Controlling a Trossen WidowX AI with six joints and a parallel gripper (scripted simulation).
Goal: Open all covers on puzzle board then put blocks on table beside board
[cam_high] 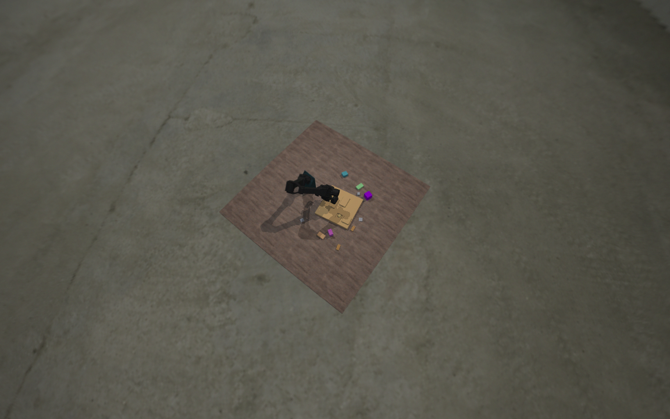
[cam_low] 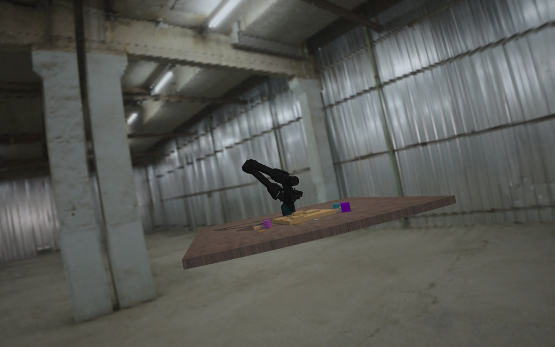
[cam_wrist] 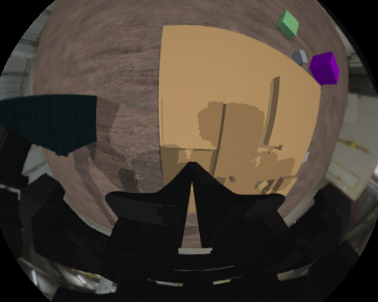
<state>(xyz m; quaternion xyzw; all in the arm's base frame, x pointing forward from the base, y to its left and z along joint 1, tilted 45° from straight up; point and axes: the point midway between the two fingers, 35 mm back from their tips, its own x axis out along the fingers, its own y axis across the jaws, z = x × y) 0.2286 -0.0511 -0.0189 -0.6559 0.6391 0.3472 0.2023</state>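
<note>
Now: the tan puzzle board 110 mm ahead of my gripper tip, 20 mm to the left of it and 20 mm below it. The rest, counted from my gripper tip: teal block: 60 mm behind, 310 mm to the left, 30 mm below; magenta block: 200 mm ahead, 190 mm to the right, 20 mm below; green block: 110 mm ahead, 300 mm to the left, 30 mm below.
</note>
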